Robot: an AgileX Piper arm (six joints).
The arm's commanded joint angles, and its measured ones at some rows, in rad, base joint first. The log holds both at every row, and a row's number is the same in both.
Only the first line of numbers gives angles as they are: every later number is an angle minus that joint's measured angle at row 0.
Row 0, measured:
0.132 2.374 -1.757 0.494 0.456 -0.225
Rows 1 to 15, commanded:
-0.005 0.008 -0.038 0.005 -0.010 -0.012
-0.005 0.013 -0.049 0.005 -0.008 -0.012
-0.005 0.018 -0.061 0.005 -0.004 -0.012
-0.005 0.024 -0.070 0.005 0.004 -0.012
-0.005 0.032 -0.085 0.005 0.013 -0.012
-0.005 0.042 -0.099 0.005 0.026 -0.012
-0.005 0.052 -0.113 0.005 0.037 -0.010
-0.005 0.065 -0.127 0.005 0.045 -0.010
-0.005 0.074 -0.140 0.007 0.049 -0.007
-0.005 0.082 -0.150 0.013 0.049 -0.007
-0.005 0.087 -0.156 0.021 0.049 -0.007
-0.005 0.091 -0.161 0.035 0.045 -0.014
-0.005 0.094 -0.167 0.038 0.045 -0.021
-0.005 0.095 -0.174 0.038 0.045 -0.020
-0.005 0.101 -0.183 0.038 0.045 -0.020
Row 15, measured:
0.000 0.089 -0.149 0.020 0.051 -0.004
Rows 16 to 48, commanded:
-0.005 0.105 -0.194 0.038 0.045 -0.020
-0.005 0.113 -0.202 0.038 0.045 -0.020
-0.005 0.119 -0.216 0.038 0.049 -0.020
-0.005 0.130 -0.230 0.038 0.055 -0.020
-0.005 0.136 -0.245 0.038 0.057 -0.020
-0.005 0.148 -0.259 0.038 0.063 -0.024
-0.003 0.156 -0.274 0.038 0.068 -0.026
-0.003 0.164 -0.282 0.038 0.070 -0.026
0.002 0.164 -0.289 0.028 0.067 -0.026
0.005 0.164 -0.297 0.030 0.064 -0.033
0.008 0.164 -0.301 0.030 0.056 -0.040
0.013 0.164 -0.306 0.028 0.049 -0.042
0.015 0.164 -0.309 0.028 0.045 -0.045
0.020 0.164 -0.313 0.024 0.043 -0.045
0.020 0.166 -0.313 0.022 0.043 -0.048
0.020 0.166 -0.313 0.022 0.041 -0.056
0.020 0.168 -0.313 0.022 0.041 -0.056
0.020 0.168 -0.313 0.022 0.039 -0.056
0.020 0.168 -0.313 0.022 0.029 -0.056
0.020 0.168 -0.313 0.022 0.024 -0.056
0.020 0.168 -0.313 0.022 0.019 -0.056
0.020 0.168 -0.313 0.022 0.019 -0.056
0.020 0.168 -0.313 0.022 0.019 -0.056
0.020 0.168 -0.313 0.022 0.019 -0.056
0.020 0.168 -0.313 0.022 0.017 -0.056
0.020 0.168 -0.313 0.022 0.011 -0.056
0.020 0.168 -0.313 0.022 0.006 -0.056
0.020 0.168 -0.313 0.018 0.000 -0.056
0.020 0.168 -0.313 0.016 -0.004 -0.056
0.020 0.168 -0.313 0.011 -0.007 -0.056
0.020 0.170 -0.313 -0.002 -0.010 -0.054
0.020 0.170 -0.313 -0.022 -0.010 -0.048
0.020 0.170 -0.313 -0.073 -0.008 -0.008
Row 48, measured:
0.022 0.170 -0.300 0.016 0.081 -0.046
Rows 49 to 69, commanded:
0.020 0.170 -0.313 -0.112 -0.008 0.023
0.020 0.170 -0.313 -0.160 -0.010 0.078
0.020 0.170 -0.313 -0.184 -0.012 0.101
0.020 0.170 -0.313 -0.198 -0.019 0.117
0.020 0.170 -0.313 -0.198 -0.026 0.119
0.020 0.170 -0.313 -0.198 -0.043 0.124
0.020 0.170 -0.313 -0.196 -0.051 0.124
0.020 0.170 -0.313 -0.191 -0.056 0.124
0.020 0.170 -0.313 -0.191 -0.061 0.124
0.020 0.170 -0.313 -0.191 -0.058 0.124
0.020 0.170 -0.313 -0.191 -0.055 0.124
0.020 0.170 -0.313 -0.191 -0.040 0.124
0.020 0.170 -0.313 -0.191 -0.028 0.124
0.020 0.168 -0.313 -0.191 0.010 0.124
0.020 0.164 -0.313 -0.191 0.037 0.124
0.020 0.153 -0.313 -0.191 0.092 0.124
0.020 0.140 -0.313 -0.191 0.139 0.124
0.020 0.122 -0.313 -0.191 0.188 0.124
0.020 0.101 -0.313 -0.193 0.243 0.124
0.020 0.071 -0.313 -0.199 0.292 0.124
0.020 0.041 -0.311 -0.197 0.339 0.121
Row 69, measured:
0.024 0.132 -0.302 -0.187 0.205 0.125
